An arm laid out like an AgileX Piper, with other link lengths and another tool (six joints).
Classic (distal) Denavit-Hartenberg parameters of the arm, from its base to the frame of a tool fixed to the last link. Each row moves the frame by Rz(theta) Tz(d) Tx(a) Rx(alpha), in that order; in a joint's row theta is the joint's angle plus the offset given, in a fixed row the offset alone. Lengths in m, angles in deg.
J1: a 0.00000  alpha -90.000  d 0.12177  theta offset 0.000
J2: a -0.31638  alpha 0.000  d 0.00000  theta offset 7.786
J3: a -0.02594  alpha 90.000  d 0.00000  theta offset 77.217
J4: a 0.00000  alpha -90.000  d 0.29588  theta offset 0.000
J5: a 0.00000  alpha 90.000  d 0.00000  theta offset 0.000
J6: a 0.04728  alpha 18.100  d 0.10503  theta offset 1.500
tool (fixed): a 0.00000  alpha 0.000  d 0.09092  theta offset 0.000
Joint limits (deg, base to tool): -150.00..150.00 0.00..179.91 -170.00..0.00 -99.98..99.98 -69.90..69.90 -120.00..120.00
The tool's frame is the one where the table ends.
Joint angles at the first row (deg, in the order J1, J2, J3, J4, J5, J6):
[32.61, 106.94, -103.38, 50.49, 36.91, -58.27]
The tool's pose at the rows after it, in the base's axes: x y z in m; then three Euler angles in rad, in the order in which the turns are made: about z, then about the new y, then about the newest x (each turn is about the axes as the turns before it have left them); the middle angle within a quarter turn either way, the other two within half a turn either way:
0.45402 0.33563 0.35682 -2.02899 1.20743 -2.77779
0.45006 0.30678 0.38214 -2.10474 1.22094 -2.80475
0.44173 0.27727 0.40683 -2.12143 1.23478 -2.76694
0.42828 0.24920 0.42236 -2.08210 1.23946 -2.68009
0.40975 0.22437 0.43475 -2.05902 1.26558 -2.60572
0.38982 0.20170 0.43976 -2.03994 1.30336 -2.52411
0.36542 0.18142 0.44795 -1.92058 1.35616 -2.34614
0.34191 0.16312 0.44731 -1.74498 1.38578 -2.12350
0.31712 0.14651 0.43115 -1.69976 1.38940 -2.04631
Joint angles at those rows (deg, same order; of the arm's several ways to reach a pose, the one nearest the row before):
[30.77, 103.37, -103.38, 47.80, 39.18, -54.67]
[28.32, 99.98, -103.38, 45.55, 40.86, -50.68]
[26.20, 95.92, -102.50, 42.85, 41.80, -47.55]
[24.45, 91.14, -99.39, 40.78, 41.91, -46.54]
[23.14, 85.37, -94.32, 40.10, 40.05, -46.27]
[22.37, 79.08, -87.48, 39.76, 36.01, -46.17]
[22.24, 72.21, -80.69, 39.65, 31.24, -46.44]
[22.24, 65.79, -73.85, 39.65, 27.08, -47.29]
[22.24, 59.46, -66.11, 39.29, 24.32, -47.55]

